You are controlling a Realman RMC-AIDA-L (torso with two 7-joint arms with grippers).
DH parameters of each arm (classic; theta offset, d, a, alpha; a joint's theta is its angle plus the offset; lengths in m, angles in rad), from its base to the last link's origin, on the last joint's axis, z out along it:
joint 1: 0 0.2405 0 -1.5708
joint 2: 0 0 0 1.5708
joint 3: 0 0.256 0 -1.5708
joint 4: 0 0 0 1.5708
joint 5: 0 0.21 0 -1.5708
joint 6: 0 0 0 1.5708
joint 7: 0 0.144 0 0
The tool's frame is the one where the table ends.
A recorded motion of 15 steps. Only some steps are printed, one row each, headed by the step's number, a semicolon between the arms.
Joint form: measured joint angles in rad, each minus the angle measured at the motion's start. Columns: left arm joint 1, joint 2, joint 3, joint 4, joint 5, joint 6, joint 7; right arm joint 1, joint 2, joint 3, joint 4, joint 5, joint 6, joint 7.
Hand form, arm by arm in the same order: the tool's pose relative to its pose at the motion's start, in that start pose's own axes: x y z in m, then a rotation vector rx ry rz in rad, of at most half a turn. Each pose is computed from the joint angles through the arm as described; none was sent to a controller.
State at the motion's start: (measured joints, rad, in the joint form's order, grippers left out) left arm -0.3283 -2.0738 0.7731 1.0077 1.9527 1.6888 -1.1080; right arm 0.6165 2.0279 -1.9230 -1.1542 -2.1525 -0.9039 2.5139
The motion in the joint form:
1: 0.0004 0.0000 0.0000 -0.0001 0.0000 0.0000 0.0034; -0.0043 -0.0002 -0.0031 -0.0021 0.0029 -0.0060 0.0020
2: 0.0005 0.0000 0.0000 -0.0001 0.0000 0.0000 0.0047; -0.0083 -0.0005 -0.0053 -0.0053 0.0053 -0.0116 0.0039
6: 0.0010 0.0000 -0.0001 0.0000 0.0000 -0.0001 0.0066; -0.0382 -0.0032 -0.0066 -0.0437 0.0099 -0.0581 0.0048
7: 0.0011 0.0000 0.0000 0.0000 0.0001 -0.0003 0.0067; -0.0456 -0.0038 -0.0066 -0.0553 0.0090 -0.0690 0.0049
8: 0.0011 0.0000 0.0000 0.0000 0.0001 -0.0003 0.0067; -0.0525 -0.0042 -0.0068 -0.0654 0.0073 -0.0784 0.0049
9: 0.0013 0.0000 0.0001 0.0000 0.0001 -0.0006 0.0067; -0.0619 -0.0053 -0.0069 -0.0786 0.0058 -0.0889 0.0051
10: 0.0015 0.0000 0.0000 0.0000 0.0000 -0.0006 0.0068; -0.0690 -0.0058 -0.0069 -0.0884 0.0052 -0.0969 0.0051
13: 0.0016 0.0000 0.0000 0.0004 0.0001 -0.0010 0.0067; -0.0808 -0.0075 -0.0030 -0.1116 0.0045 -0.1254 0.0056
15: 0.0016 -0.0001 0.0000 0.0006 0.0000 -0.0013 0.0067; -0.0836 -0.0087 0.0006 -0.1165 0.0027 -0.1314 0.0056
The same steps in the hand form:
1: -0.0001 0.0001 -0.0001 0.0001 -0.0001 0.0030; 0.0019 0.0015 0.0002 -0.0068 0.0052 0.0045
2: -0.0001 0.0001 -0.0001 0.0001 -0.0002 0.0042; 0.0033 0.0028 0.0001 -0.0126 0.0089 0.0082
6: -0.0003 0.0002 -0.0002 0.0005 -0.0004 0.0057; 0.0097 0.0104 -0.0039 -0.0448 0.0261 0.0135
7: -0.0003 0.0002 -0.0002 0.0006 -0.0006 0.0057; 0.0107 0.0122 -0.0051 -0.0511 0.0291 0.0122
8: -0.0003 0.0002 -0.0002 0.0006 -0.0006 0.0057; 0.0118 0.0137 -0.0062 -0.0560 0.0322 0.0108
9: -0.0004 0.0002 -0.0002 0.0008 -0.0008 0.0056; 0.0133 0.0154 -0.0077 -0.0613 0.0348 0.0099
10: -0.0004 0.0003 -0.0003 0.0010 -0.0008 0.0055; 0.0143 0.0169 -0.0087 -0.0659 0.0365 0.0096
13: -0.0004 0.0002 -0.0003 0.0015 -0.0012 0.0057; 0.0157 0.0201 -0.0120 -0.0802 0.0445 0.0069
15: -0.0004 0.0002 -0.0003 0.0018 -0.0012 0.0058; 0.0161 0.0197 -0.0132 -0.0800 0.0458 0.0072

